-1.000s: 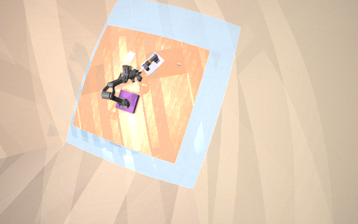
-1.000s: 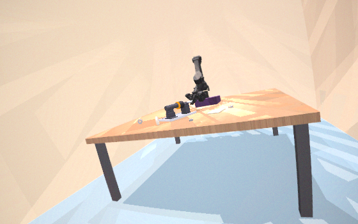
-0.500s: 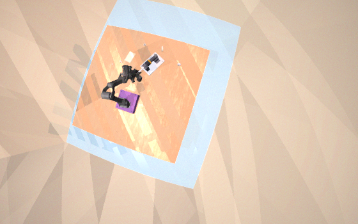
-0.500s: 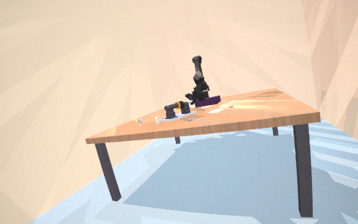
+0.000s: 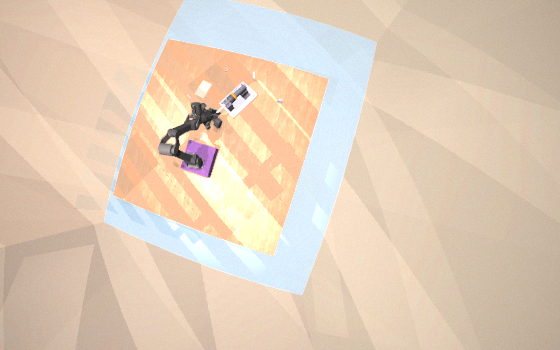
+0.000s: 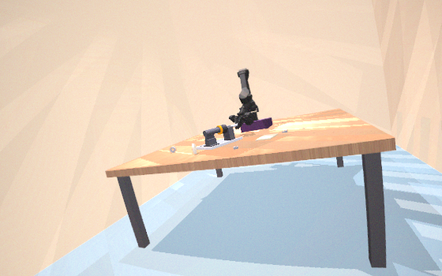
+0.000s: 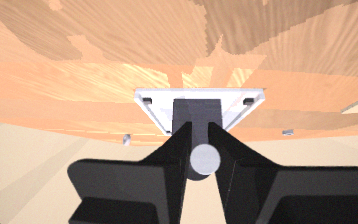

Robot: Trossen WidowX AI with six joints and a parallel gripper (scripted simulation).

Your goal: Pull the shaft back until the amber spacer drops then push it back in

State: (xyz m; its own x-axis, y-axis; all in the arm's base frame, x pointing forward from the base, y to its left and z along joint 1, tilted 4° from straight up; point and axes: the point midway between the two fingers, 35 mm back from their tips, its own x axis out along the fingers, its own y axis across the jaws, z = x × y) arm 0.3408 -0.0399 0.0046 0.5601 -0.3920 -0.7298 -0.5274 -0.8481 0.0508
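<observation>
My gripper tip is now 4 cm short of the shaft, 3 cm to the left of it and 2 cm below it. Round my gripper tip: white peg (31 cm ahead, 15 cm to the right, 3 cm below); then amber spacer (11 cm ahead, 7 cm to the right, 2 cm above); then flat white sheet (16 cm ahead, 19 cm to the left, 5 cm below).
</observation>
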